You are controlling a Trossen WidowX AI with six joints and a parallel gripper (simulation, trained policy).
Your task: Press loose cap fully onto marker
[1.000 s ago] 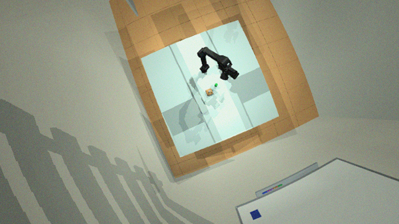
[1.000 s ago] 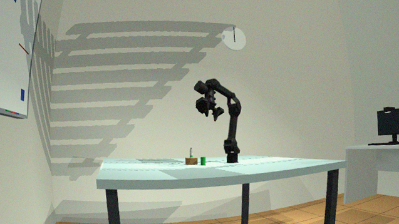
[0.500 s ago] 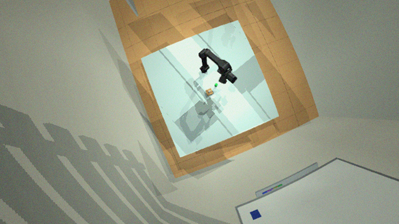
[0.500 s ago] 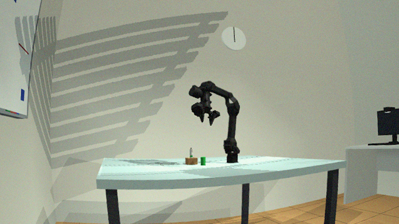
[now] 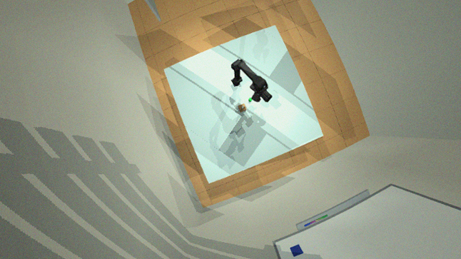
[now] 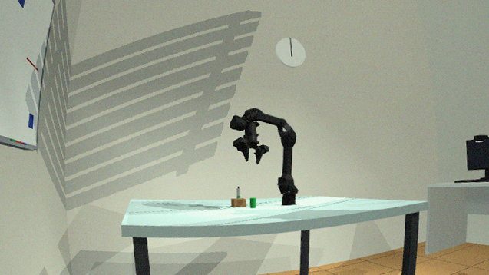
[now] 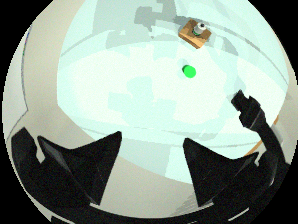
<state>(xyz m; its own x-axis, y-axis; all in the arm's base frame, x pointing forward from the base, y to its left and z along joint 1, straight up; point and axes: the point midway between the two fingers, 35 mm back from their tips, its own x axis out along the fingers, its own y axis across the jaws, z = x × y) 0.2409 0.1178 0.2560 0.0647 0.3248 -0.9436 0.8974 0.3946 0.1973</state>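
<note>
Now: the green cap 20 mm behind my gripper tip, 70 mm to the right of it and 200 mm below it. Round my gripper tip: brown holder block (20 mm ahead, 170 mm to the right, 200 mm below).
</note>
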